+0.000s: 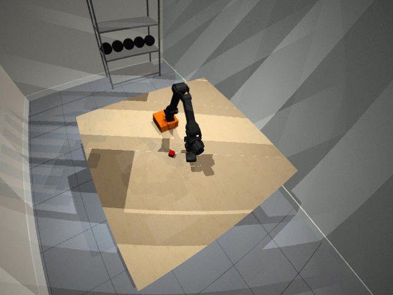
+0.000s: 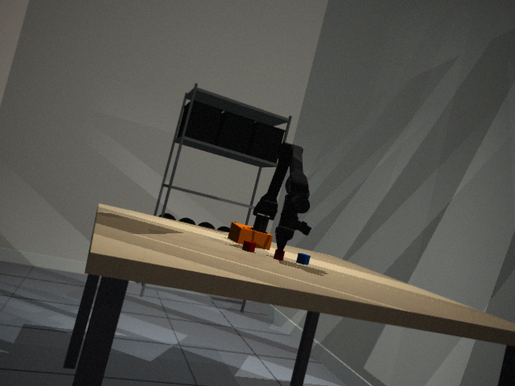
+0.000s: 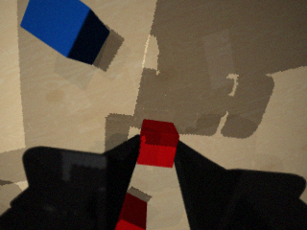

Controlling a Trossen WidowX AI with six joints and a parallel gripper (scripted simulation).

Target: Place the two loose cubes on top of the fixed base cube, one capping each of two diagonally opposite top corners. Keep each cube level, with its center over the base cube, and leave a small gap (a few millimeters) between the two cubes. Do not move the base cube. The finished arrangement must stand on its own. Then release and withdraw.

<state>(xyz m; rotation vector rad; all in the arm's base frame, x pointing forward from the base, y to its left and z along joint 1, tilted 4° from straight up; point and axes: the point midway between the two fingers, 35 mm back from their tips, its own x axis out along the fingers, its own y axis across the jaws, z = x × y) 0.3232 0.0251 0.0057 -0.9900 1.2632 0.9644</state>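
Right now the blue cube is 5 cm behind my gripper tip and 11 cm to the left of it.
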